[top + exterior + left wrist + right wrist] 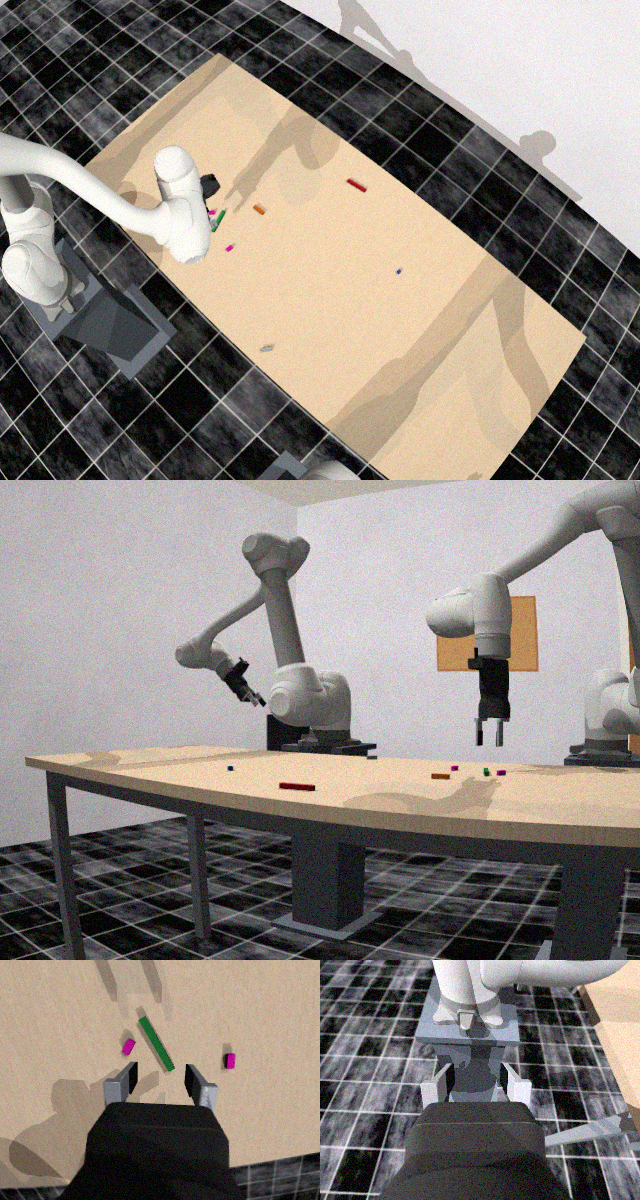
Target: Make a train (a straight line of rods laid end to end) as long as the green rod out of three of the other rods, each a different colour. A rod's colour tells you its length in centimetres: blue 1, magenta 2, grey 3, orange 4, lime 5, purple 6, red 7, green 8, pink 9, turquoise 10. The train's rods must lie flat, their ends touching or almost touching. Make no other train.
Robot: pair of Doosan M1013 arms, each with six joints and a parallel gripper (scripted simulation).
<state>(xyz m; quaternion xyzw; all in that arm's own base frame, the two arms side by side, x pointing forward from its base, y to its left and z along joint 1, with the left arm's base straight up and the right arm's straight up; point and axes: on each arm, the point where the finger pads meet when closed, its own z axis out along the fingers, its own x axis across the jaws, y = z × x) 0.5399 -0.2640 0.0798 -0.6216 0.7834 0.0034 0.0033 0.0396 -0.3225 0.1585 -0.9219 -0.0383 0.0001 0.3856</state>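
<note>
Now: the green rod 2 cm ahead of my left hand and 7 cm below it. From my left hand the other things lie so: orange rod 14 cm ahead, 6 cm to the right, 7 cm below; then grey rod 15 cm behind, 41 cm to the right, 7 cm below; then red rod 43 cm ahead, 23 cm to the right, 7 cm below.
</note>
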